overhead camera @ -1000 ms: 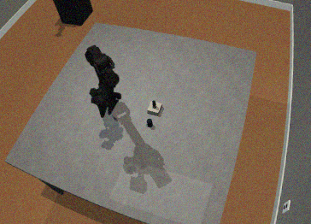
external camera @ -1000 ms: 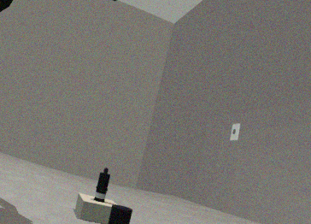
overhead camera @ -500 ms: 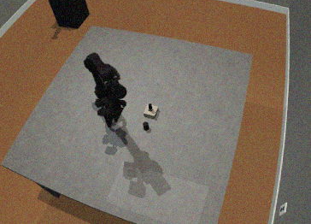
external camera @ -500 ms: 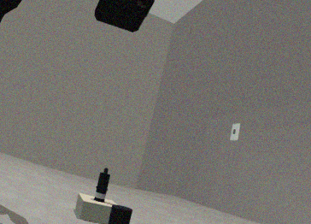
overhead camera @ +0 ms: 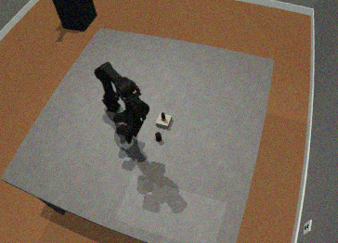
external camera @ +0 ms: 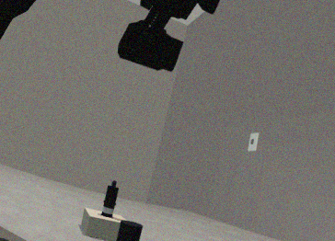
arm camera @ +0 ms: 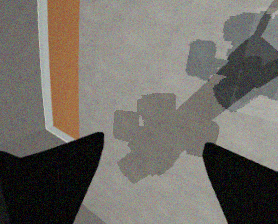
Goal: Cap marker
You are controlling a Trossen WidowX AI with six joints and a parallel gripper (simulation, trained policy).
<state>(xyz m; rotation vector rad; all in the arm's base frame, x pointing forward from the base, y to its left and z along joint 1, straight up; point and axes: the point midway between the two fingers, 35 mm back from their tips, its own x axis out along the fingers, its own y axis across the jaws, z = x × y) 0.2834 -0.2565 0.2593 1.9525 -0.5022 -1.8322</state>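
My gripper tip is now 21 cm above the black cap, 16 cm to the right of it and 4 cm short of it. Also, from my gripper tip: holder block: 26 cm to the left, 21 cm below, 4 cm ahead.
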